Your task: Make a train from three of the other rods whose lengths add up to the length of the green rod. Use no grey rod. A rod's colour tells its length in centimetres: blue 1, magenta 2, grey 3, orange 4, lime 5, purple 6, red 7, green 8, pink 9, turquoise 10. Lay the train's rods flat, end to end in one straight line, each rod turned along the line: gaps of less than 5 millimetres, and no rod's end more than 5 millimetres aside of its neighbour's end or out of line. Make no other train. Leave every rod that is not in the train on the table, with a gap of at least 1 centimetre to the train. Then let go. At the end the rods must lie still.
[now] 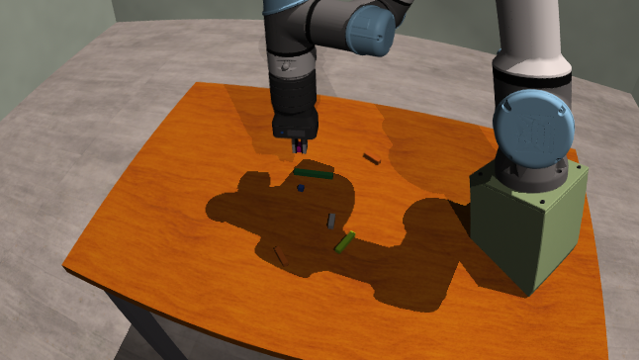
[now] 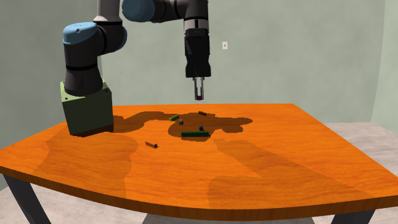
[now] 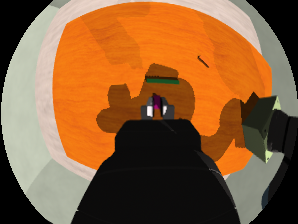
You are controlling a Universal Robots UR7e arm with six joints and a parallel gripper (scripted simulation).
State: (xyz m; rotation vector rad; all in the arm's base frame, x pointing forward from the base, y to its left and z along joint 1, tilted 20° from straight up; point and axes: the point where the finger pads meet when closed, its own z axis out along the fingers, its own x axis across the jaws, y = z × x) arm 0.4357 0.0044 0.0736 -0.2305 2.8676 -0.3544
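The blue rod lies 1 cm to the left of my hand and 11 cm below it. From my hand the other things lie so: magenta rod (1 cm below); green rod (1 cm behind, 4 cm to the right, 11 cm below); grey rod (8 cm behind, 8 cm to the left, 11 cm below).
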